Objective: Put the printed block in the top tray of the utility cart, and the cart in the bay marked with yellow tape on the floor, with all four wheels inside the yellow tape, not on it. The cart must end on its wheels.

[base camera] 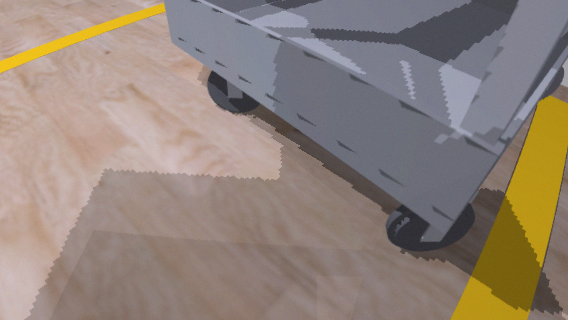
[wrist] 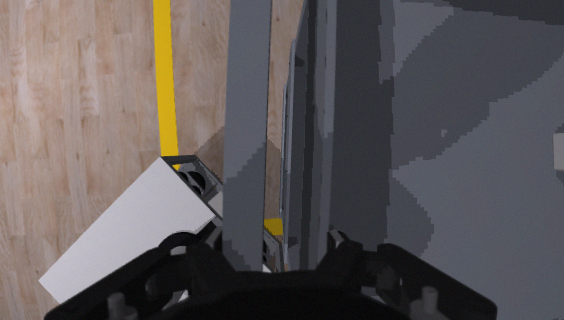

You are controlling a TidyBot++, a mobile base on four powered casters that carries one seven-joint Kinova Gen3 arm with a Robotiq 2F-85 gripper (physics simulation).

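Note:
The grey utility cart [base camera: 320,95] [wrist: 480,165] stands upright on its wheels. In the base camera view, a near wheel [base camera: 430,225] and a left wheel [base camera: 232,92] stand on bare wood between the yellow tape [base camera: 530,190] on the right and the tape at upper left. A third wheel [base camera: 556,80] partly shows behind the right tape's far end; its exact relation to the tape is unclear. My gripper [wrist: 274,239] is shut on the cart, with the handle bar [wrist: 246,100] and tray wall between its fingers. A pale object [wrist: 558,151] in the top tray, cut by the view's right edge, may be the printed block.
In the wrist view, a yellow tape line [wrist: 165,75] runs left of the handle bar, and a short yellow piece [wrist: 273,226] shows between bar and tray. My white base [wrist: 125,230] is at lower left, close beside the cart and over the tape line's near end.

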